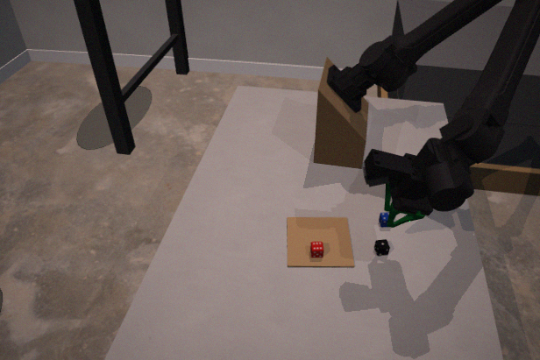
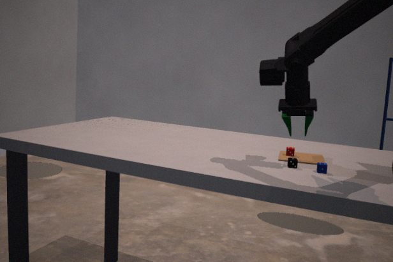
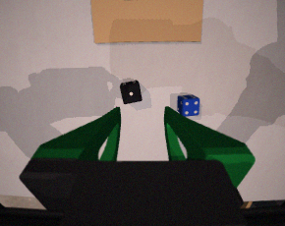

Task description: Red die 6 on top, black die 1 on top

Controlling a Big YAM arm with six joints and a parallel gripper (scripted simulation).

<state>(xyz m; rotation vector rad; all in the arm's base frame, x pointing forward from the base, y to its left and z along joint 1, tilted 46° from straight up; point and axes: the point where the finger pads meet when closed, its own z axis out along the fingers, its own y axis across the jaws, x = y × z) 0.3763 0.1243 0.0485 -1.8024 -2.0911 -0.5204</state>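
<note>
The black die is 90 mm below my hand and 10 mm ahead of it. Also, from my hand: red die 140 mm to the right, 90 mm below, 40 mm ahead; tan mat 140 mm to the right, 100 mm below; blue die 90 mm below, 80 mm behind, 10 mm to the left.
</note>
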